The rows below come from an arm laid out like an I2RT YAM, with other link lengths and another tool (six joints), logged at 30 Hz.
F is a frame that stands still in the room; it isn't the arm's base.
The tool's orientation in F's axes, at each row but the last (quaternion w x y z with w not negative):
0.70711, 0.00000, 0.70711, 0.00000
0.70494, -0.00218, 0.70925, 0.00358
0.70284, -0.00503, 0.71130, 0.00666
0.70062, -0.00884, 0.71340, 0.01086
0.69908, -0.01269, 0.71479, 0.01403
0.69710, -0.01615, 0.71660, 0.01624
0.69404, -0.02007, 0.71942, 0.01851
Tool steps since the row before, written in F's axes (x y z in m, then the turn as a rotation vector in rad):
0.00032, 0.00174, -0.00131, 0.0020, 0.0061, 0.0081
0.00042, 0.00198, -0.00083, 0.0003, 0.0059, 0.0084
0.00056, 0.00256, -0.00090, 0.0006, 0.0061, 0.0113
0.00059, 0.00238, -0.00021, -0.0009, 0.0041, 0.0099
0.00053, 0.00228, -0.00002, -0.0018, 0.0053, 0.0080
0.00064, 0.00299, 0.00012, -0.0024, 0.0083, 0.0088
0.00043, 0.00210, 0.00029, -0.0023, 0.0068, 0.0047
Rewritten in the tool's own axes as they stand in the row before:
0.00131, 0.00174, 0.00032, -0.0081, 0.0061, 0.0020
0.00083, 0.00197, 0.00044, -0.0084, 0.0059, 0.0003
0.00090, 0.00255, 0.00061, -0.0113, 0.0061, 0.0006
0.00021, 0.00236, 0.00066, -0.0099, 0.0042, -0.0010
0.00001, 0.00226, 0.00062, -0.0080, 0.0054, -0.0018
-0.00014, 0.00296, 0.00077, -0.0087, 0.0084, -0.0023
-0.00031, 0.00207, 0.00053, -0.0046, 0.0069, -0.0021

